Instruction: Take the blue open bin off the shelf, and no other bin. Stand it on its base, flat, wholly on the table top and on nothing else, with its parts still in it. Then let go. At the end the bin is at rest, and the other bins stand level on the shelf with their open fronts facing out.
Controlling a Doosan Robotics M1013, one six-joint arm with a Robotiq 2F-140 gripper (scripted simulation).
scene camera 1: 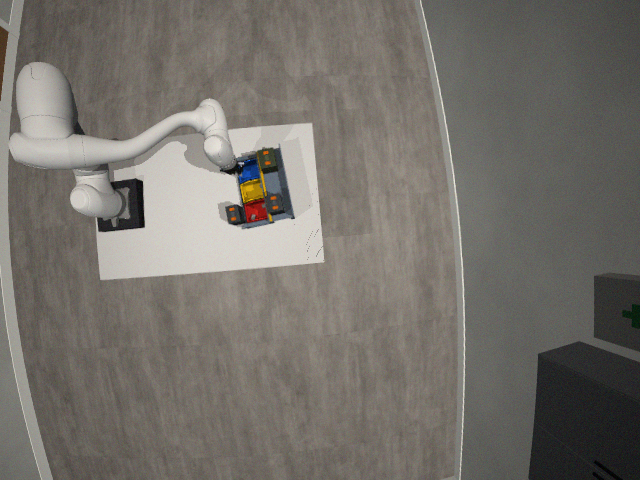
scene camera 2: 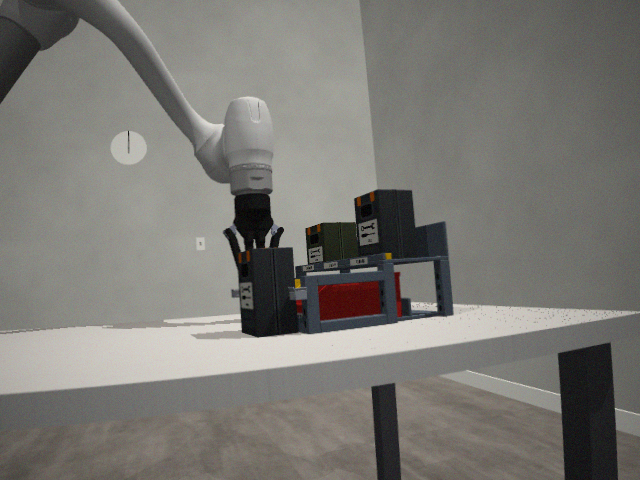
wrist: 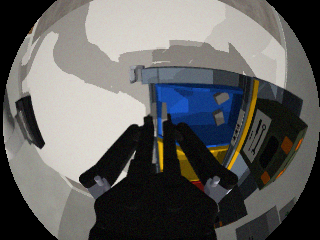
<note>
In view: the gripper [wrist: 159, 109], a blue open bin [wrist: 187, 105], a red bin [scene camera 2: 338, 301], a dark box [scene camera 2: 265, 274], a green box [scene camera 2: 330, 241] and a dark box [scene camera 2: 385, 223].
The green box also shows in the wrist view [wrist: 275, 132].
</note>
